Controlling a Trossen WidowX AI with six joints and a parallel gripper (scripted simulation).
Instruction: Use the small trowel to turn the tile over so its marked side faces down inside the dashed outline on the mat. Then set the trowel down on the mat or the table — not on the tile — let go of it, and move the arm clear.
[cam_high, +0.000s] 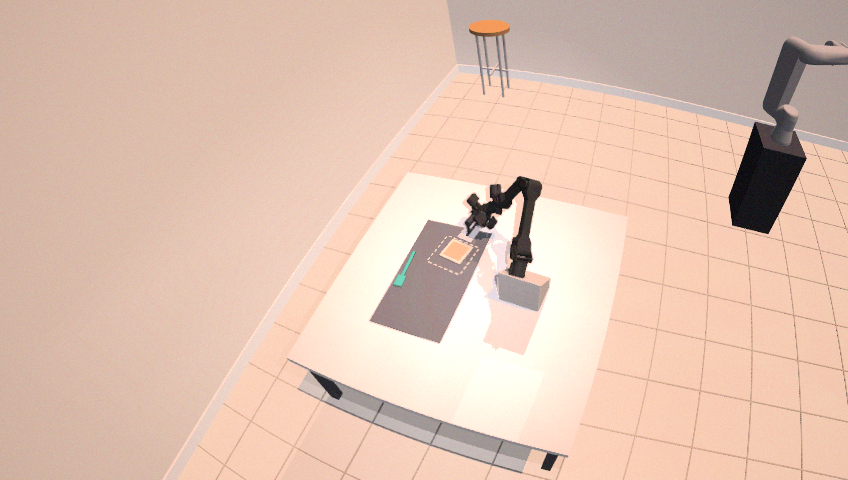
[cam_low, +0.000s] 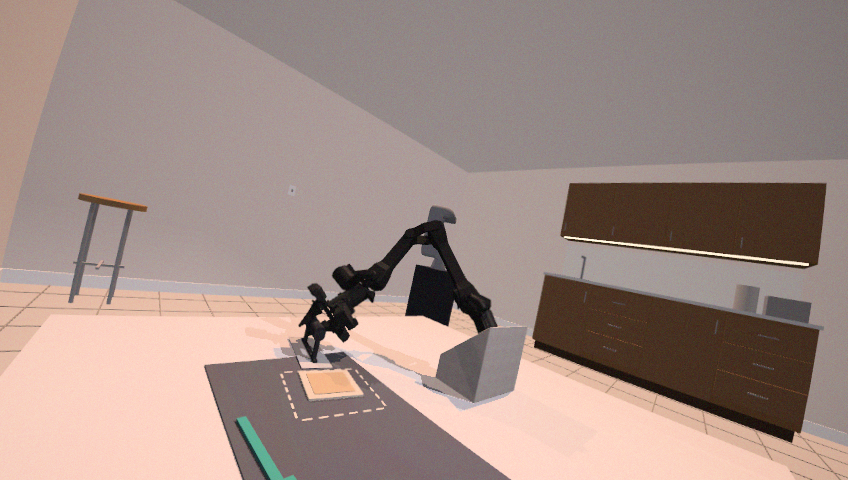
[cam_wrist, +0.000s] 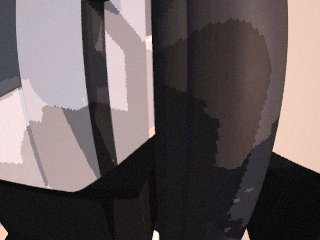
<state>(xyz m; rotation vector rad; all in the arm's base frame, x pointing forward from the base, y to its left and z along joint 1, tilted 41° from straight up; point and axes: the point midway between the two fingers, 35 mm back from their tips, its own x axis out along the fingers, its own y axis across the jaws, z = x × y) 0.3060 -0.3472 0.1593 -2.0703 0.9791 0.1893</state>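
My gripper tip is now 60 mm short of the dark mat, 370 mm to the right of it and 70 mm above it. Also, from my gripper tip: square tile (10 mm ahead, 200 mm to the left, 50 mm below); then trowel (20 mm behind, 10 mm below); then green strip (200 mm ahead, 390 mm to the left, 50 mm below).
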